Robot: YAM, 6 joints.
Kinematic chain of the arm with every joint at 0, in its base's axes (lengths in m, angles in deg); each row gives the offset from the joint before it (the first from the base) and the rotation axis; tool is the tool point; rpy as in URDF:
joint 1: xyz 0 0 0.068 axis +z
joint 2: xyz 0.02 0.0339 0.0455 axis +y
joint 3: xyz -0.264 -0.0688 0 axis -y
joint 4: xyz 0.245 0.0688 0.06 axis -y
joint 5: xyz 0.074 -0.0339 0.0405 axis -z
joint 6: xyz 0.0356 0 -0.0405 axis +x
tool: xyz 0 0 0 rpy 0 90 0
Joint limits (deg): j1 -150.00..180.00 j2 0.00..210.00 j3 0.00..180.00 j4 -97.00..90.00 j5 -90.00..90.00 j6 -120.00..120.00
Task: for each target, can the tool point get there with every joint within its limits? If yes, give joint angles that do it. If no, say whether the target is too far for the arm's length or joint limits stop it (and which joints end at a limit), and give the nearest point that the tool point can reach.
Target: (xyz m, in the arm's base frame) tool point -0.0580 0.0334 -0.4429
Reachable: no: joint limits stop it (at a limit: joint 2) | nearest point -0.0920 0.0530 -0.3511 | short by 0.100 m
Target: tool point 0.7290 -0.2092 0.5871
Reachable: no: too far | nearest point 0.5256 -0.1508 0.4514 | short by 0.251 m
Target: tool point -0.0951 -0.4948 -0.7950
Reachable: no: too far | nearest point -0.0683 -0.3551 -0.3622 | short by 0.456 m
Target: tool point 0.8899 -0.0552 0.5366
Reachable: no: too far | nearest point 0.5819 -0.0361 0.3868 | short by 0.343 m
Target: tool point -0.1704 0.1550 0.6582
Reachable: yes | joints 135.49 108.27 144.02 73.82 -14.46 59.58
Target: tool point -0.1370 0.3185 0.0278
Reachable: yes | joints 114.95 128.45 39.86 61.67 16.48 -74.65
